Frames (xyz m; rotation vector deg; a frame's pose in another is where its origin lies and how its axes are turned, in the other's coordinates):
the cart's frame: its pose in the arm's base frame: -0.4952 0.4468 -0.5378 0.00 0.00 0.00
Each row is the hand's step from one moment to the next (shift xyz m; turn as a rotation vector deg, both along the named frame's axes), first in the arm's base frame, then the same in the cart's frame.
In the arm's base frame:
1: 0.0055 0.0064 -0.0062 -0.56 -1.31 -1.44
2: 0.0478 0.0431 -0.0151 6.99 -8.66 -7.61
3: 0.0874 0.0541 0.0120 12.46 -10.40 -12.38
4: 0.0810 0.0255 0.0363 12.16 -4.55 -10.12
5: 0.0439 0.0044 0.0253 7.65 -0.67 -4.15
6: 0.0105 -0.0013 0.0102 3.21 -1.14 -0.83
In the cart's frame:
1: 0.0055 0.0064 -0.0062 -0.56 -1.31 -1.44
2: 0.0478 0.0431 -0.0151 6.99 -8.66 -7.61
3: 0.0874 0.0541 0.0120 12.46 -10.40 -12.38
4: 0.0810 0.0255 0.0363 12.16 -4.55 -10.12
5: 0.0439 0.0044 0.0253 7.65 -0.67 -4.15
6: 0.0105 -0.0013 0.0102 3.21 -1.14 -0.83

